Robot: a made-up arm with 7 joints. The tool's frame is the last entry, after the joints. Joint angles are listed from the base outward.
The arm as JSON. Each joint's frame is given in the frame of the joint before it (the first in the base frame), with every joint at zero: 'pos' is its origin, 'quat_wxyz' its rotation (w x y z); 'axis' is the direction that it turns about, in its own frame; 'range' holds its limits. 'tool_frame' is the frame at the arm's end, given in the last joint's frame.
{
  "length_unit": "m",
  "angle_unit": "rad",
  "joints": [
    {
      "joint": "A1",
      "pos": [
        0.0,
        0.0,
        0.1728
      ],
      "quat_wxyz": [
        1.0,
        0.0,
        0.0,
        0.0
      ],
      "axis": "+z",
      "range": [
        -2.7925,
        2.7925
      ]
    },
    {
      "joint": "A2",
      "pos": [
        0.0,
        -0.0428,
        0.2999
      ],
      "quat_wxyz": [
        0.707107,
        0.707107,
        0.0,
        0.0
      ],
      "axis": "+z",
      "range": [
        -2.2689,
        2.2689
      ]
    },
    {
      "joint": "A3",
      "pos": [
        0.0,
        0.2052,
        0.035
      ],
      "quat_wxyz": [
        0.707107,
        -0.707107,
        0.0,
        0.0
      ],
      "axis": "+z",
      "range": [
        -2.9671,
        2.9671
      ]
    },
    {
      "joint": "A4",
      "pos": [
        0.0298,
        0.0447,
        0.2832
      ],
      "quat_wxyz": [
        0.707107,
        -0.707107,
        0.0,
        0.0
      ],
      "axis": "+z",
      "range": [
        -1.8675,
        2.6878
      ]
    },
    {
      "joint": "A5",
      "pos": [
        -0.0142,
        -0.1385,
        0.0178
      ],
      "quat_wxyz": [
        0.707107,
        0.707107,
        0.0,
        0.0
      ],
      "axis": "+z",
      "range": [
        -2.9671,
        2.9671
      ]
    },
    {
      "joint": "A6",
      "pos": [
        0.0,
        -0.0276,
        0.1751
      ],
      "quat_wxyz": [
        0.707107,
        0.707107,
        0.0,
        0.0
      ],
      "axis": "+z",
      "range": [
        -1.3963,
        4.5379
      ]
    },
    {
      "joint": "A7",
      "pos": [
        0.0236,
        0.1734,
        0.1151
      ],
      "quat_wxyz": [
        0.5,
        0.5,
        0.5,
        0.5
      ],
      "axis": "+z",
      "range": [
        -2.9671,
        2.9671
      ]
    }
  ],
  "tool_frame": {
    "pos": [
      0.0,
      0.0,
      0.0
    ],
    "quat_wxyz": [
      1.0,
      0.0,
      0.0,
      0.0
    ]
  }
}
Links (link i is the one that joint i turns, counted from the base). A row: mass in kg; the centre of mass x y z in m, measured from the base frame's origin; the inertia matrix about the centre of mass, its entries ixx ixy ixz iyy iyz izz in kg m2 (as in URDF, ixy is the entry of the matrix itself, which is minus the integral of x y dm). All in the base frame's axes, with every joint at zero. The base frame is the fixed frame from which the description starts. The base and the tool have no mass.
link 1: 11.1; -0.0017 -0.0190 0.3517; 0.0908 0 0 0.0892 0.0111 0.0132
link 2: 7.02; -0.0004 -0.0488 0.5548; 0.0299 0 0 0.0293 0.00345 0.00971
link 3: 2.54; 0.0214 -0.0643 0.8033; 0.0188 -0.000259 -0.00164 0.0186 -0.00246 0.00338
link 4: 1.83; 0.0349 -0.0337 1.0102; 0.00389 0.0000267 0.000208 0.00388 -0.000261 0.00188
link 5: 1.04; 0.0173 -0.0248 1.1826; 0.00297 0 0 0.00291 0.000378 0.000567
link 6: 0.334; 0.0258 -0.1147 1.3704; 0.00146 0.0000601 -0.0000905 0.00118 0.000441 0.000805
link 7: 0.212; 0.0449 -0.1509 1.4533; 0.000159 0 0 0.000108 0 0.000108
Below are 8 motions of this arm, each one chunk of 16 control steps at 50 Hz.
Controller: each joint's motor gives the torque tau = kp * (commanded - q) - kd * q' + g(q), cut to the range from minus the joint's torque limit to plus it. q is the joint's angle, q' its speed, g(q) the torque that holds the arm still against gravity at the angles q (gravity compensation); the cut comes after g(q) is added. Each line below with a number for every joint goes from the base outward.
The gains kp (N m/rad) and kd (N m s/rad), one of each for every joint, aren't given. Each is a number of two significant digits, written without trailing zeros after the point. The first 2 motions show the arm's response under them.
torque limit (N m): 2 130 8 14 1.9 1.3 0.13
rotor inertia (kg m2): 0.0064 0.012 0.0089 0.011 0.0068 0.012 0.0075
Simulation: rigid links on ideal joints. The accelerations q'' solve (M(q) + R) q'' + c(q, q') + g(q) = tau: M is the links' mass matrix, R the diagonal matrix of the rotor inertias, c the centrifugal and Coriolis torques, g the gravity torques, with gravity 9.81 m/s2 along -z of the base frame. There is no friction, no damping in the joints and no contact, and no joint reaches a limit. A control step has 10 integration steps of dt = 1/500 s. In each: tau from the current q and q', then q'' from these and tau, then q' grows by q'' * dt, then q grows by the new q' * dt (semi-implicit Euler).
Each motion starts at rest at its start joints. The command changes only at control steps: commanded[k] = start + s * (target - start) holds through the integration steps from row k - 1 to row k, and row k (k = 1, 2, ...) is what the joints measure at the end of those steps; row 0 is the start. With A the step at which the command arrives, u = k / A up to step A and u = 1 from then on. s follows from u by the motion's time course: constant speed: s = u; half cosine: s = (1 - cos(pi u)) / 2; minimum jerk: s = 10 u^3 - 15 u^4 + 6 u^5; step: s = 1 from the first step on.
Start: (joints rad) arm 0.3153 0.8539 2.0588 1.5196 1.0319 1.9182 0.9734
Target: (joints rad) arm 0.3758 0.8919 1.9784 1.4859 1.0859 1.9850 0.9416
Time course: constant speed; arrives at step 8
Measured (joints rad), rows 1 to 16:
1: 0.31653 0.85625 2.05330 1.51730 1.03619 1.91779 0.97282
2: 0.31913 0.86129 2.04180 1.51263 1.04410 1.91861 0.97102
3: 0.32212 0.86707 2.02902 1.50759 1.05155 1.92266 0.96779
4: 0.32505 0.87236 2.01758 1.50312 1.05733 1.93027 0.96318
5: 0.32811 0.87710 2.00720 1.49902 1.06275 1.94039 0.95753
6: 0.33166 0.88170 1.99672 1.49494 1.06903 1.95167 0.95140
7: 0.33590 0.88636 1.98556 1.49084 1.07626 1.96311 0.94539
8: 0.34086 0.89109 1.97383 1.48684 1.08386 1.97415 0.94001
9: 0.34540 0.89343 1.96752 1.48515 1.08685 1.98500 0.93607
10: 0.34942 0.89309 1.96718 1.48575 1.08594 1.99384 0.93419
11: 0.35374 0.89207 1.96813 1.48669 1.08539 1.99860 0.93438
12: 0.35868 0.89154 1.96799 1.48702 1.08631 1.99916 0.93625
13: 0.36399 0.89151 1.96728 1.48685 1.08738 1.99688 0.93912
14: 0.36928 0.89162 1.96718 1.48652 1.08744 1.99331 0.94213
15: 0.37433 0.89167 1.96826 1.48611 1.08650 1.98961 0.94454
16: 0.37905 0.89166 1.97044 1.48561 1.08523 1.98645 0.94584
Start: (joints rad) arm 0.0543 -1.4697 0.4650 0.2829 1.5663 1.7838 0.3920
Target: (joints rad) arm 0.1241 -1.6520 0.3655 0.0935 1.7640 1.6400 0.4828
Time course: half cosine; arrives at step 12
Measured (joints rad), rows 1 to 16:
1: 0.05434 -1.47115 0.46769 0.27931 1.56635 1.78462 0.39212
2: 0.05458 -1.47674 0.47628 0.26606 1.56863 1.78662 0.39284
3: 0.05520 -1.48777 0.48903 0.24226 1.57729 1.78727 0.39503
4: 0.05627 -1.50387 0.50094 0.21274 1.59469 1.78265 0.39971
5: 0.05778 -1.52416 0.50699 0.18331 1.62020 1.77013 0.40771
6: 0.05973 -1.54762 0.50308 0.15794 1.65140 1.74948 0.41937
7: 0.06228 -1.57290 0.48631 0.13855 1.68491 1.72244 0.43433
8: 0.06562 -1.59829 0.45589 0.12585 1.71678 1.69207 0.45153
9: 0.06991 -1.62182 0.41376 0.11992 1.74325 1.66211 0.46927
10: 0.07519 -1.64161 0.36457 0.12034 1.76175 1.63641 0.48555
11: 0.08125 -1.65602 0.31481 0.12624 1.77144 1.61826 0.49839
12: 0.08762 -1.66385 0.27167 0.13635 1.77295 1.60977 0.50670
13: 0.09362 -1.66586 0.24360 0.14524 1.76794 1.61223 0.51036
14: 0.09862 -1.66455 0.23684 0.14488 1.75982 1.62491 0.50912
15: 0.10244 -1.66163 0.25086 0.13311 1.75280 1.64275 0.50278
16: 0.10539 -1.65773 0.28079 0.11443 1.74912 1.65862 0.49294
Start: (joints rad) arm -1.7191 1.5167 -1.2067 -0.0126 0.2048 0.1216 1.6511
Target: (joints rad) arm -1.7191 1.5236 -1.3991 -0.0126 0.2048 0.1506 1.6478
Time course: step
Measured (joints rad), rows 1 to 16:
1: -1.72272 1.51762 -1.25173 -0.00752 0.21754 0.11714 1.65072
2: -1.72811 1.51941 -1.33027 -0.00052 0.22642 0.10887 1.64960
3: -1.73054 1.52187 -1.39438 -0.00017 0.22068 0.10535 1.64811
4: -1.72926 1.52483 -1.42889 -0.00730 0.20788 0.11313 1.64682
5: -1.72605 1.52719 -1.43969 -0.01683 0.19631 0.13283 1.64616
6: -1.72290 1.52800 -1.43752 -0.02349 0.18944 0.15939 1.64621
7: -1.72084 1.52721 -1.43009 -0.02523 0.18746 0.18486 1.64678
8: -1.72000 1.52552 -1.42115 -0.02306 0.18930 0.20193 1.64755
9: -1.72002 1.52376 -1.41211 -0.01913 0.19348 0.20650 1.64820
10: -1.72045 1.52258 -1.40362 -0.01522 0.19858 0.19872 1.64853
11: -1.72097 1.52216 -1.39644 -0.01218 0.20351 0.18212 1.64852
12: -1.72139 1.52236 -1.39138 -0.01016 0.20753 0.16188 1.64827
13: -1.72161 1.52285 -1.38888 -0.00903 0.21020 0.14303 1.64794
14: -1.72152 1.52332 -1.38873 -0.00862 0.21139 0.12921 1.64765
15: -1.72109 1.52360 -1.39025 -0.00883 0.21125 0.12216 1.64750
16: -1.72033 1.52368 -1.39258 -0.00954 0.21013 0.12181 1.64749

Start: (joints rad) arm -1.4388 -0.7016 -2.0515 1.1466 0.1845 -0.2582 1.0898
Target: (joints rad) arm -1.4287 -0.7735 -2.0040 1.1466 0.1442 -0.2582 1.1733
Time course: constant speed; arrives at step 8
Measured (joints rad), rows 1 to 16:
1: -1.44026 -0.70599 -2.05852 1.14739 0.18661 -0.25921 1.09078
2: -1.44344 -0.71505 -2.07118 1.14950 0.18383 -0.26211 1.09486
3: -1.44739 -0.72529 -2.08243 1.15145 0.17439 -0.26571 1.10351
4: -1.45144 -0.73478 -2.08901 1.15169 0.16370 -0.26813 1.11671
5: -1.45534 -0.74353 -2.09103 1.15025 0.15570 -0.26813 1.13306
6: -1.45892 -0.75214 -2.08940 1.14835 0.15007 -0.26555 1.15052
7: -1.46200 -0.76096 -2.08459 1.14706 0.14507 -0.26119 1.16716
8: -1.46439 -0.77001 -2.07674 1.14668 0.13990 -0.25631 1.18162
9: -1.46475 -0.77481 -2.05882 1.14590 0.13282 -0.25135 1.19234
10: -1.46293 -0.77495 -2.03220 1.14424 0.13104 -0.24592 1.19739
11: -1.45977 -0.77389 -2.00464 1.14331 0.13651 -0.24138 1.19596
12: -1.45571 -0.77360 -1.98053 1.14431 0.14384 -0.24002 1.18912
13: -1.45088 -0.77409 -1.96057 1.14682 0.14887 -0.24304 1.17929
14: -1.44538 -0.77473 -1.94440 1.14949 0.15152 -0.24991 1.16934
15: -1.43935 -0.77515 -1.93198 1.15128 0.15331 -0.25889 1.16167
16: -1.43293 -0.77531 -1.92363 1.15189 0.15490 -0.26791 1.15765

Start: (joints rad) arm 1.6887 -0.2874 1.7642 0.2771 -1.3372 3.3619 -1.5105
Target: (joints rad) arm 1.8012 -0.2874 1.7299 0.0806 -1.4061 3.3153 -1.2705
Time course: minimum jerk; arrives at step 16
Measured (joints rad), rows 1 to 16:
1: 1.68878 -0.28739 1.76413 0.27694 -1.33724 3.36191 -1.51043
2: 1.68941 -0.28729 1.76362 0.27570 -1.33758 3.36196 -1.50980
3: 1.69140 -0.28707 1.76227 0.27172 -1.33883 3.36194 -1.50744
4: 1.69552 -0.28677 1.76004 0.26337 -1.34169 3.36142 -1.50161
5: 1.70216 -0.28651 1.75720 0.24977 -1.34650 3.35981 -1.49051
6: 1.71120 -0.28642 1.75412 0.23101 -1.35308 3.35664 -1.47314
7: 1.72212 -0.28654 1.75106 0.20812 -1.36091 3.35181 -1.44923
8: 1.73422 -0.28684 1.74815 0.18280 -1.36936 3.34564 -1.41912
9: 1.74672 -0.28723 1.74546 0.15702 -1.37782 3.33870 -1.38408
10: 1.75893 -0.28761 1.74304 0.13276 -1.38580 3.33169 -1.34683
11: 1.77024 -0.28790 1.74093 0.11169 -1.39285 3.32524 -1.31087
12: 1.78017 -0.28808 1.73913 0.09504 -1.39862 3.31981 -1.27943
13: 1.78836 -0.28816 1.73758 0.08348 -1.40285 3.31571 -1.25398
14: 1.79459 -0.28816 1.73617 0.07712 -1.40544 3.31310 -1.23460
15: 1.79889 -0.28809 1.73476 0.07539 -1.40649 3.31199 -1.22127
16: 1.80161 -0.28795 1.73316 0.07701 -1.40641 3.31222 -1.21397

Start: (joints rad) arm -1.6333 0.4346 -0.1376 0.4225 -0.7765 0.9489 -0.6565
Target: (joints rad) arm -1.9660 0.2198 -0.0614 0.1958 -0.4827 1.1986 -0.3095
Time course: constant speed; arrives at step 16
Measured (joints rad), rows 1 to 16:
1: -1.63647 0.42855 -0.13617 0.40753 -0.76553 0.94736 -0.65382
2: -1.64417 0.41578 -0.13167 0.38025 -0.74300 0.95060 -0.64576
3: -1.65559 0.40097 -0.12430 0.35703 -0.71880 0.96519 -0.63136
4: -1.67074 0.38648 -0.11598 0.34430 -0.69840 0.98953 -0.61045
5: -1.69053 0.37211 -0.10918 0.33834 -0.68122 1.01653 -0.58311
6: -1.71544 0.35737 -0.10526 0.33377 -0.66527 1.03988 -0.55023
7: -1.74459 0.34249 -0.10372 0.32771 -0.64984 1.05693 -0.51474
8: -1.77614 0.32798 -0.10298 0.31921 -0.63479 1.06823 -0.48044
9: -1.80806 0.31411 -0.10125 0.30788 -0.61973 1.07604 -0.45018
10: -1.83866 0.30086 -0.09728 0.29359 -0.60407 1.08327 -0.42524
11: -1.86685 0.28805 -0.09066 0.27675 -0.58741 1.09258 -0.40541
12: -1.89218 0.27549 -0.08189 0.25824 -0.56978 1.10578 -0.38931
13: -1.91477 0.26297 -0.07208 0.23916 -0.55147 1.12344 -0.37483
14: -1.93508 0.25033 -0.06252 0.22053 -0.53275 1.14493 -0.35986
15: -1.95372 0.23746 -0.05435 0.20308 -0.51383 1.16870 -0.34282
16: -1.97133 0.22428 -0.04818 0.18722 -0.49478 1.19284 -0.32292

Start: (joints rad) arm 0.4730 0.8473 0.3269 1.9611 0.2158 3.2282 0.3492
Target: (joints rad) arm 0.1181 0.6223 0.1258 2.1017 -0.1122 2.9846 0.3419
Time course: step
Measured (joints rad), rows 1 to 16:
1: 0.47151 0.82429 0.33965 2.00100 0.16434 3.22629 0.34933
2: 0.46600 0.75738 0.37548 2.07626 0.04519 3.22724 0.34985
3: 0.45262 0.65549 0.42345 2.13170 -0.08313 3.22540 0.35015
4: 0.42961 0.58651 0.40771 2.14200 -0.14248 3.17695 0.34722
5: 0.40276 0.57707 0.30539 2.12479 -0.14436 3.07446 0.34064
6: 0.37384 0.59817 0.16748 2.09953 -0.13521 2.95995 0.33332
7: 0.34164 0.61920 0.03750 2.07656 -0.13313 2.87034 0.32896
8: 0.30526 0.62806 -0.06855 2.06296 -0.13286 2.81605 0.32946
9: 0.26605 0.62651 -0.14659 2.06264 -0.12974 2.79787 0.33419
10: 0.22745 0.62155 -0.19616 2.07416 -0.12371 2.81356 0.34096
11: 0.19262 0.61872 -0.21750 2.09075 -0.11397 2.85557 0.34735
12: 0.16282 0.61947 -0.21029 2.10432 -0.10063 2.91258 0.35176
13: 0.13821 0.62207 -0.17444 2.11007 -0.08834 2.97522 0.35362
14: 0.11781 0.62396 -0.11402 2.10820 -0.08511 3.03892 0.35300
15: 0.10093 0.62396 -0.03606 2.10180 -0.09281 3.10087 0.35030
16: 0.08724 0.62265 0.05098 2.09499 -0.10474 3.15394 0.34619

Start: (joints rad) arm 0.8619 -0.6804 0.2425 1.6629 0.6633 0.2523 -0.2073
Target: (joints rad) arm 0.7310 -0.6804 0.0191 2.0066 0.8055 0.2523 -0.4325
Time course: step
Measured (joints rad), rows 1 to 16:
1: 0.86800 -0.67665 0.22634 1.68783 0.67855 0.27135 -0.21123
2: 0.88088 -0.67205 0.19260 1.75389 0.70874 0.31608 -0.22217
3: 0.89699 -0.67193 0.15133 1.85716 0.73388 0.36901 -0.23952
4: 0.91477 -0.67722 0.10312 1.97669 0.76270 0.40533 -0.26230
5: 0.93251 -0.68406 0.04474 2.07559 0.81127 0.38817 -0.28960
6: 0.94762 -0.68789 -0.01818 2.14299 0.85454 0.31685 -0.32084
7: 0.95633 -0.68796 -0.07049 2.18224 0.88085 0.22786 -0.35602
8: 0.95497 -0.68600 -0.09751 2.19416 0.88025 0.13820 -0.39546
9: 0.94191 -0.68403 -0.09261 2.17755 0.85085 0.05032 -0.43523
10: 0.91860 -0.68300 -0.06270 2.12997 0.82603 -0.03126 -0.46787
11: 0.88841 -0.68310 -0.01834 2.05832 0.81752 -0.10167 -0.49206
12: 0.85646 -0.68312 0.03021 1.98730 0.81537 -0.14434 -0.50791
13: 0.82685 -0.68166 0.07483 1.93848 0.81427 -0.14355 -0.51584
14: 0.80106 -0.67900 0.11226 1.92192 0.81208 -0.09210 -0.51633
15: 0.77893 -0.67687 0.14191 1.93549 0.80961 0.00737 -0.50960
16: 0.76108 -0.67637 0.16031 1.96773 0.80817 0.13323 -0.49546

